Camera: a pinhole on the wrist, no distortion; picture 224 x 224 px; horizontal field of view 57.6 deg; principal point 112.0 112.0 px. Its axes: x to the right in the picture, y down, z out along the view. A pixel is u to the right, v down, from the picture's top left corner.
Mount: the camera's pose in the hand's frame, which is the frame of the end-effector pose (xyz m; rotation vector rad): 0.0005 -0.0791 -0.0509 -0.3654 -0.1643 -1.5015
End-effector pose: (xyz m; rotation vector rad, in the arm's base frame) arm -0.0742 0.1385 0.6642 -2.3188 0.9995 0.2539
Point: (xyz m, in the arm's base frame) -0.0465 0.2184 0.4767
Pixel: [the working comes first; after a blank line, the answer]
In the camera's frame: -0.0085 0.0128 0.2730

105.6 121.5
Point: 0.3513 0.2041 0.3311
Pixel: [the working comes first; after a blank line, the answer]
In the camera's frame: 0.2576 0.3294 0.3655

outside the picture
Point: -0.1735 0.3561 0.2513
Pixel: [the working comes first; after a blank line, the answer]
In the camera's frame: -0.0404 -0.1009 0.5412

96.8 74.0
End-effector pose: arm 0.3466 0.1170 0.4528 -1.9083 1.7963 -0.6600
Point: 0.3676 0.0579 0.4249
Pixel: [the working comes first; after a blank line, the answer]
In the camera's frame: -0.0458 0.0483 0.1155

31.1 197.1
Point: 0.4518 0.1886 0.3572
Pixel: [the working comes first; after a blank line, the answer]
In the camera's frame: 0.0107 -0.0952 0.1860

123.8 7.7
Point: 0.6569 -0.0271 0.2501
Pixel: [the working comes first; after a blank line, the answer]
In the camera's frame: 0.1744 0.0914 0.3821

205.0 160.7
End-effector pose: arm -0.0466 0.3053 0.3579 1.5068 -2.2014 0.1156
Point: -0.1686 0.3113 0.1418
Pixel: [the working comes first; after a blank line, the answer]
In the camera's frame: -0.0536 -0.0944 0.3057

76.3 49.1
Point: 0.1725 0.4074 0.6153
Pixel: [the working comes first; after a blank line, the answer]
In the camera's frame: -0.0686 -0.0057 -0.2789

behind the camera
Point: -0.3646 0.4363 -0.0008
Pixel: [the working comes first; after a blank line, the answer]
In the camera's frame: -0.1990 -0.2189 0.4998

30.9 22.8
